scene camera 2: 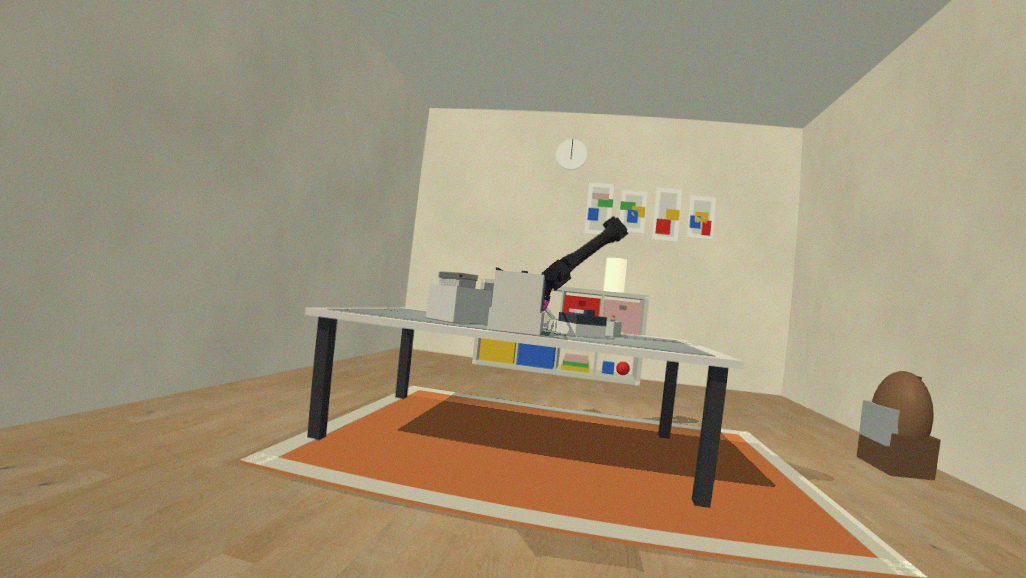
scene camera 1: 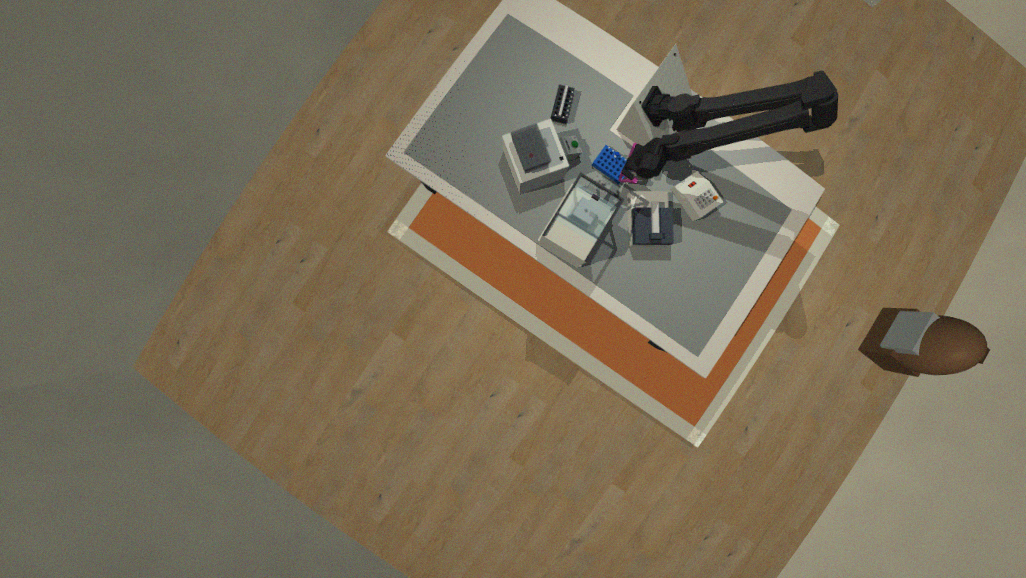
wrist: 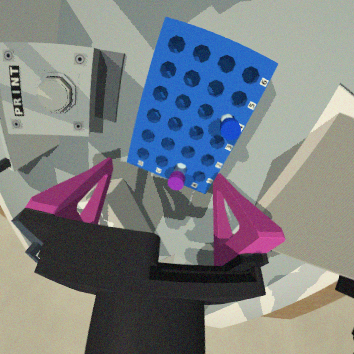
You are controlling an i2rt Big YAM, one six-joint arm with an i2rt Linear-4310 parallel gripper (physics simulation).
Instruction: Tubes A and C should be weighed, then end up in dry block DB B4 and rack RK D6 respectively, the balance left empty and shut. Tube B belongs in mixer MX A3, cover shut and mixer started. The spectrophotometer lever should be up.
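Places are measured from the arm's base along level axes (x ahead, y left, z up), in metres.
Where they show: gripper, between the fingertips: (scene camera 1: 624, 170) (wrist: 164, 170); arm's base, origin of its link: (scene camera 1: 653, 106).
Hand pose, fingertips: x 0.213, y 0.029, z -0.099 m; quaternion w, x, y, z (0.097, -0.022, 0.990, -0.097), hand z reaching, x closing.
Note:
Each offset is from my fingertips to the top centre of the thing. "spot": to the spot under its first point.
My gripper (wrist: 164, 170) (scene camera 1: 626, 166) is open and empty, above the near end of the blue rack {dy -0.048, dx -0.008, dz -0.010 m} (wrist: 183, 102) (scene camera 1: 610, 162). A purple-capped tube {dy +0.000, dx -0.013, dz +0.014 m} (wrist: 176, 180) stands in B1 of the rack, between and just ahead of the fingers. A blue-capped tube {dy -0.055, dx -0.038, dz +0.014 m} (wrist: 230, 129) stands in A4. Hole D6 is empty. The glass-topped balance {spot: dy -0.059, dx +0.273, dz +0.168 m} (scene camera 1: 583, 215) is beside the rack; its door state is unclear. The PRINT button box {spot: dy -0.055, dx +0.090, dz +0.030 m} (wrist: 47, 90) is left of the rack in the wrist view. A dark block with a white lever arm (scene camera 1: 653, 224) stands nearby. No third tube can be made out.
A white device with a grey lid {dy -0.280, dx +0.104, dz +0.149 m} (scene camera 1: 534, 154) and a green button box {dy -0.208, dx +0.018, dz +0.034 m} (scene camera 1: 574, 144) stand beyond the rack. A black two-row block {dy -0.327, dx -0.118, dz +0.007 m} (scene camera 1: 563, 104) lies farther off. A white keypad device {dy +0.285, dx -0.065, dz +0.029 m} (scene camera 1: 700, 197) stands near the arm. A large beige box (wrist: 320, 190) flanks the right finger.

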